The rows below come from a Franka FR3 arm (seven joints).
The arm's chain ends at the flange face. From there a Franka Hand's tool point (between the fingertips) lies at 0.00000 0.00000 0.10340 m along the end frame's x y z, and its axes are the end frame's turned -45 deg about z.
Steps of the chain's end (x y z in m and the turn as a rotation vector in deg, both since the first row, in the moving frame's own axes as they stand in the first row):
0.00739 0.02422 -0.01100 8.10 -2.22 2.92
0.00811 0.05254 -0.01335 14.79 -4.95 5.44
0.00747 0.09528 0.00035 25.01 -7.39 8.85
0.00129 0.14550 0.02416 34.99 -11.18 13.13
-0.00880 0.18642 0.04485 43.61 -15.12 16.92
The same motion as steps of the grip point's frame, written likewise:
-0.00409 0.00943 -0.01211 7.30 4.16 2.92
-0.01785 0.01864 -0.01715 13.96 6.96 5.44
-0.03733 0.03459 -0.01016 22.91 12.46 8.85
-0.06739 0.05268 0.00372 32.65 16.84 13.13
-0.09558 0.06456 0.01331 41.53 20.15 16.92

